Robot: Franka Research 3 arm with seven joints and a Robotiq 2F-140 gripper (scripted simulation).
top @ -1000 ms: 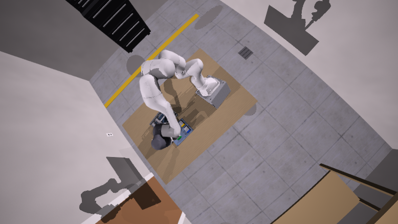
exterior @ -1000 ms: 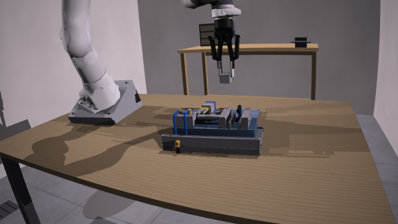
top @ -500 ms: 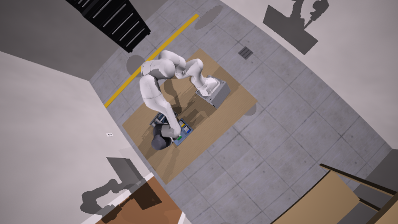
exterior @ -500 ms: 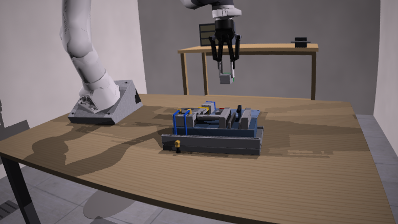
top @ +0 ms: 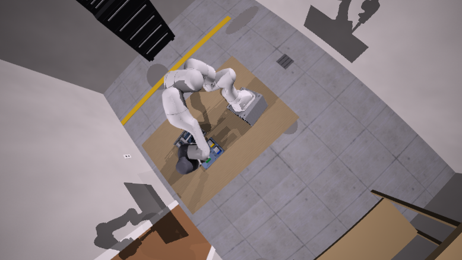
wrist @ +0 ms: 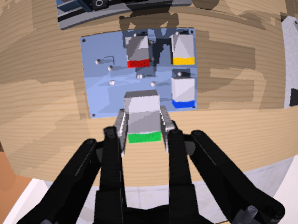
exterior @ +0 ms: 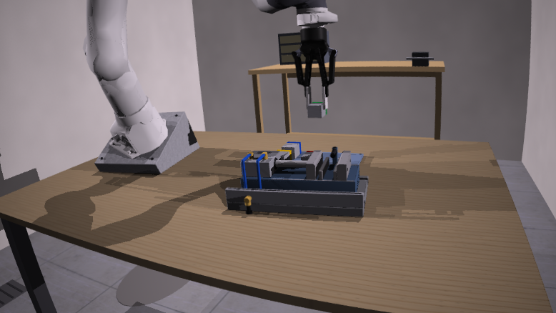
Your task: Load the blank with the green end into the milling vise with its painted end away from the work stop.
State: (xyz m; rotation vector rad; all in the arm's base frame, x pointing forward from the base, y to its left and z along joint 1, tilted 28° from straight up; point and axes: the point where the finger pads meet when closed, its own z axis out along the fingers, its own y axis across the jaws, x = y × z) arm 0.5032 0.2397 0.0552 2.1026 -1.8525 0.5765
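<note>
Now: the green-ended blank 40 mm below my hand. Round my hand: blue-ended blank (160 mm below, 90 mm behind, 10 mm to the right); then red-ended blank (160 mm below, 90 mm to the right, 10 mm ahead); then blue infeed plate (180 mm below, 50 mm to the right).
</note>
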